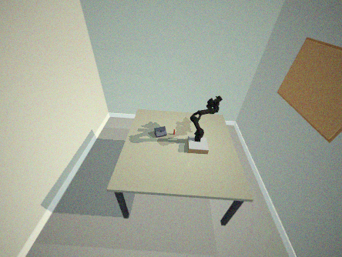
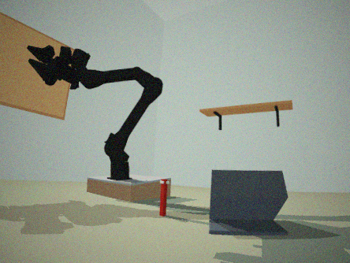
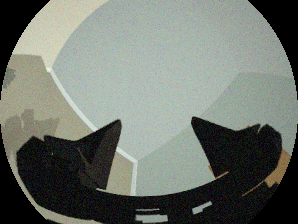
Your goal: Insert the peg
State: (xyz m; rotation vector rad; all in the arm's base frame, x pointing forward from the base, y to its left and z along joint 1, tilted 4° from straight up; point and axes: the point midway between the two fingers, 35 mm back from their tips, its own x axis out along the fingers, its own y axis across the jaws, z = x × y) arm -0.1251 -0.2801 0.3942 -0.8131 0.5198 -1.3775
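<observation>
The red peg lies 41 cm ahead of my gripper tip, 24 cm to the left of it and 37 cm below it. Also, from my gripper tip: grey sloped panel: 57 cm ahead, 27 cm to the left, 38 cm below.
</observation>
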